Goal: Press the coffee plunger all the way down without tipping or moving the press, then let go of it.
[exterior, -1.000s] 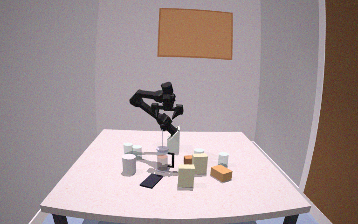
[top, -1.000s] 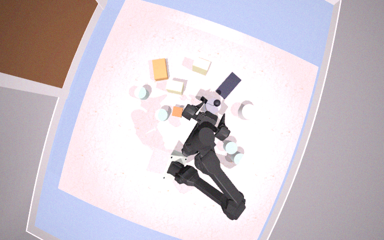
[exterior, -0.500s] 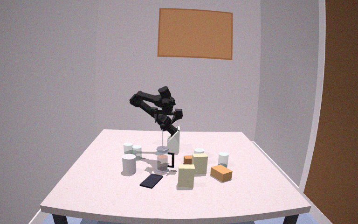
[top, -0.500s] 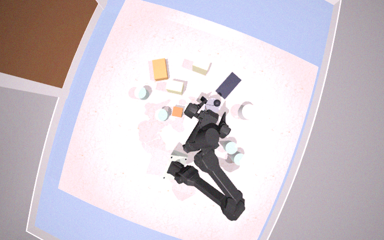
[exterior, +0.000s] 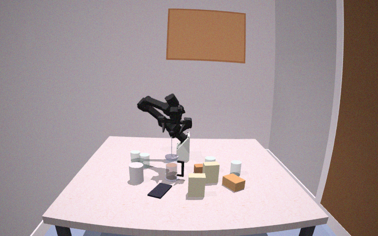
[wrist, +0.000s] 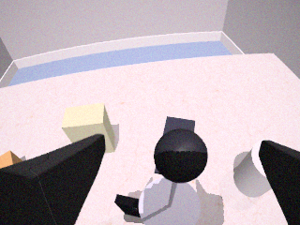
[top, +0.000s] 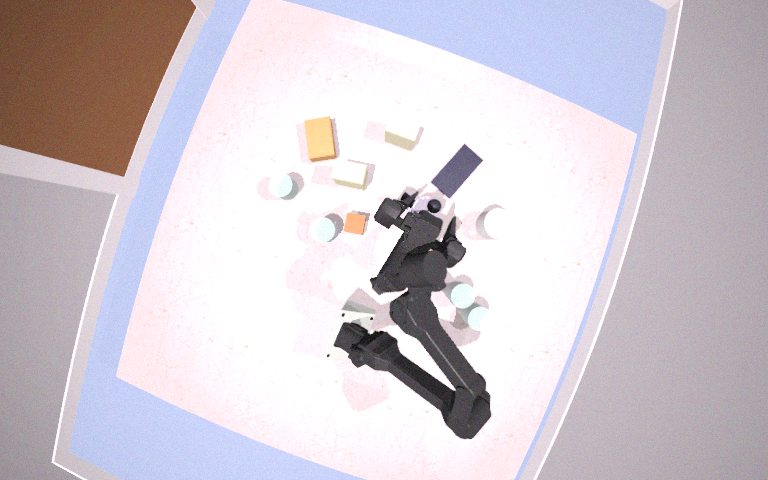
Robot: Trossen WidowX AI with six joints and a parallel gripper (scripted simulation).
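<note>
The coffee press is 140 mm below my gripper tip and 20 mm to the left of it. The rest, counted from my gripper tip: dark tablet 270 mm below, 150 mm ahead, 40 mm to the right; white cylinder 220 mm below, 190 mm to the right, 50 mm ahead.
</note>
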